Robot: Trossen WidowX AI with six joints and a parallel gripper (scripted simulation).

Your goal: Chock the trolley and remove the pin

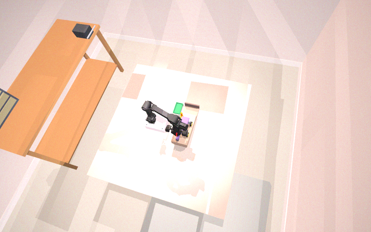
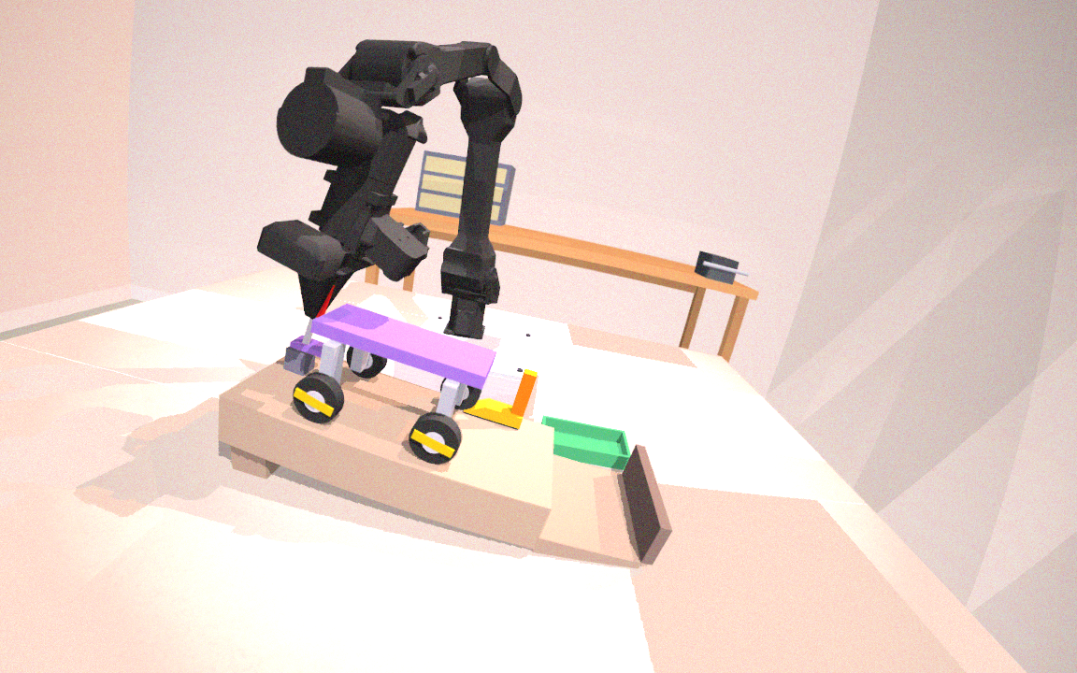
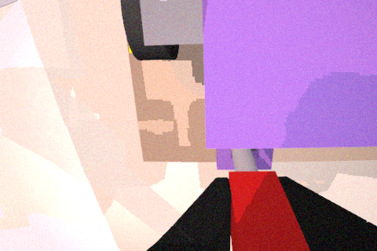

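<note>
My gripper tip is now 330 mm to the right of the green tray, 160 mm above it and 80 mm past it. From my gripper tip the other things lie so: tan ramp 110 mm to the left, 100 mm below, 30 mm ahead; then trolley 100 mm to the left, 40 mm below, 30 mm ahead; then red-headed stop pin right at my gripper tip.
</note>
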